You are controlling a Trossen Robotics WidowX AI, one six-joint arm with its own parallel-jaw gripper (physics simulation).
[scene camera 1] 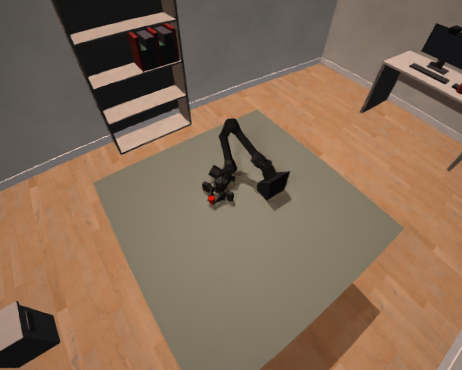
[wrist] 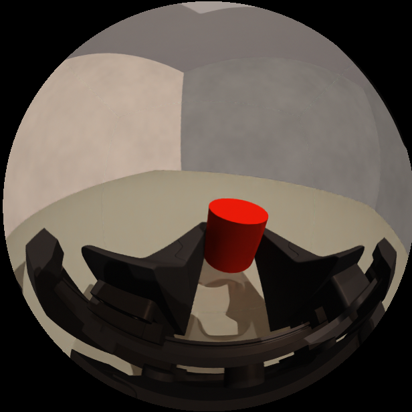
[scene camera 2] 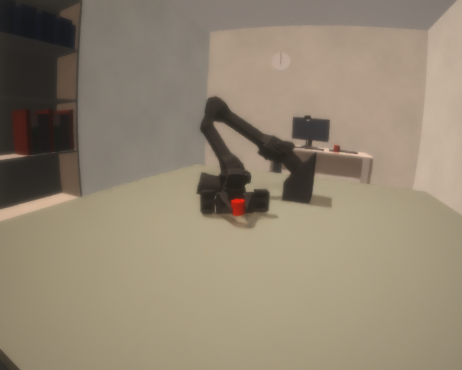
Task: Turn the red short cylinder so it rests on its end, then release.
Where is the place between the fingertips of my gripper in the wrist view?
229, 228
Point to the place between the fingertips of my gripper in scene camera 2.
At 239, 211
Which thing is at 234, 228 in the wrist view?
A red short cylinder.
